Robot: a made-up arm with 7 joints.
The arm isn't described. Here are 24 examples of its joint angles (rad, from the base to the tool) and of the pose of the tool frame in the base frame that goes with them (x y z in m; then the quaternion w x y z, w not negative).
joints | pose
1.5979 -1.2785 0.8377 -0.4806 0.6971 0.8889 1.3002 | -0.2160 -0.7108 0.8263 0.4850 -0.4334 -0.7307 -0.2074
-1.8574 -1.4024 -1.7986 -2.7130 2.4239 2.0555 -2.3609 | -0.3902 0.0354 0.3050 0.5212 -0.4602 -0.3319 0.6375
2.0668 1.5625 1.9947 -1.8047 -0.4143 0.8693 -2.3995 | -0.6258 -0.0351 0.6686 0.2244 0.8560 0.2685 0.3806
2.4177 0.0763 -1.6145 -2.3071 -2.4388 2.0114 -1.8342 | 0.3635 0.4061 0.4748 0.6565 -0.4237 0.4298 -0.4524
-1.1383 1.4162 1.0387 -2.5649 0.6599 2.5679 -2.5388 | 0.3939 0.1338 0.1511 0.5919 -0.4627 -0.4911 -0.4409
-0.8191 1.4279 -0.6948 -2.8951 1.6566 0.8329 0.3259 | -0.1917 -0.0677 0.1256 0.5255 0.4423 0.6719 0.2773
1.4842 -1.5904 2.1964 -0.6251 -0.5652 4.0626 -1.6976 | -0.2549 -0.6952 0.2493 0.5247 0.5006 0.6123 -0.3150
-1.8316 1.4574 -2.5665 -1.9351 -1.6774 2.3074 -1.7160 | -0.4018 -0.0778 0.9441 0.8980 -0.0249 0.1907 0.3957
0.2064 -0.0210 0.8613 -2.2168 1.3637 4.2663 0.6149 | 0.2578 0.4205 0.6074 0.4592 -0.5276 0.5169 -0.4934
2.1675 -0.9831 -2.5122 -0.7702 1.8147 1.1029 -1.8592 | 0.6595 -0.5146 0.5901 0.4204 -0.1923 -0.3759 -0.8031
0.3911 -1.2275 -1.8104 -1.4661 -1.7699 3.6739 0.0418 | -0.2174 -0.6553 0.5100 0.5729 0.5877 -0.1601 0.5484
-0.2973 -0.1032 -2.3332 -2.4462 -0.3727 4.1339 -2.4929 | -0.4154 -0.2393 0.5004 0.4415 0.6864 0.1077 -0.5678
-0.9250 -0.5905 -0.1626 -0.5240 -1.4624 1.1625 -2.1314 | -0.1826 0.1233 1.2548 0.3930 0.8371 -0.1866 -0.3318
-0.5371 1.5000 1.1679 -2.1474 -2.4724 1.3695 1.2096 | 0.4166 0.3949 0.1946 0.3165 0.8687 0.2161 0.3137
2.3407 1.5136 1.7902 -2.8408 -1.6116 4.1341 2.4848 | -0.2083 -0.2387 0.5313 0.5798 -0.0641 0.2990 -0.7552
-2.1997 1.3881 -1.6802 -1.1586 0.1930 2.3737 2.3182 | -0.7796 -0.2039 0.6088 0.6725 -0.6330 -0.3808 0.0455
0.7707 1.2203 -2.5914 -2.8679 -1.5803 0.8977 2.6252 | -0.0552 -0.2632 0.6853 0.8545 -0.5045 -0.1215 -0.0233
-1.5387 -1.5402 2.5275 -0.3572 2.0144 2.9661 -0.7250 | 0.1459 0.7828 0.3038 0.5421 -0.7266 -0.3389 -0.2516
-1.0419 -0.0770 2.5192 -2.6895 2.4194 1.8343 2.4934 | 0.0536 0.4098 0.3128 0.4107 -0.0116 -0.7051 -0.5780
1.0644 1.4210 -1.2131 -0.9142 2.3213 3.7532 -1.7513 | 0.6540 0.3589 0.4124 0.3601 0.6569 0.1163 0.6522
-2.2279 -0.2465 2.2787 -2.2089 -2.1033 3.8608 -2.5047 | 0.5033 0.0839 0.4815 0.2578 -0.7576 0.5986 0.0348
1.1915 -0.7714 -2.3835 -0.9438 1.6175 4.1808 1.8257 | -0.0169 -0.6984 0.6687 0.3365 0.8424 0.1078 -0.4068
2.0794 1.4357 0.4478 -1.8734 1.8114 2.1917 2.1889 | -0.3713 0.1778 -0.1066 0.6250 0.4313 -0.6462 -0.0758
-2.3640 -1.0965 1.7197 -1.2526 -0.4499 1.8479 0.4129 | 0.7943 -0.0037 0.6145 0.6867 0.6877 -0.2155 0.0957
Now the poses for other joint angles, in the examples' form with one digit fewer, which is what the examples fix.
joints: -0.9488 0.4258 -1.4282 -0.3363 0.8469 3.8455 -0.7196
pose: 0.055 -0.323 1.114 0.915 -0.058 0.030 0.398
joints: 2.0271 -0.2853 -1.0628 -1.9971 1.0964 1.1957 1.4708
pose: 0.364 0.456 0.705 0.047 0.729 -0.122 -0.672
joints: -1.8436 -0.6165 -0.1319 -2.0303 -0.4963 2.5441 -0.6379
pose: -0.152 -0.333 0.977 0.554 0.703 -0.443 -0.045
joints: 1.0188 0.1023 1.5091 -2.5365 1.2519 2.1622 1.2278
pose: -0.386 0.308 0.401 0.304 0.861 0.146 -0.382
